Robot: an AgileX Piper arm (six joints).
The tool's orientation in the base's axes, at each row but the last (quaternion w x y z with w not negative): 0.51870 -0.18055 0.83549 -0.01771; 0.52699 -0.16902 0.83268 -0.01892; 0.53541 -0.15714 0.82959 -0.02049; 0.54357 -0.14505 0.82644 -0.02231
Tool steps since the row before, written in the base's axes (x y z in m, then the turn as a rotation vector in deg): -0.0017 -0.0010 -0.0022 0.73 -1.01 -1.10; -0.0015 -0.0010 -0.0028 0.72 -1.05 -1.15; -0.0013 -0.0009 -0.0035 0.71 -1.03 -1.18; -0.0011 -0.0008 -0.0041 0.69 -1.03 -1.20
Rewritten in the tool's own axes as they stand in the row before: 0.0029 0.0000 -0.0006 0.98 -0.91 0.99; 0.0033 0.0000 -0.0002 1.04 -0.94 0.99; 0.0038 0.0002 0.0002 1.06 -0.91 1.00; 0.0043 0.0003 0.0006 1.09 -0.90 0.99
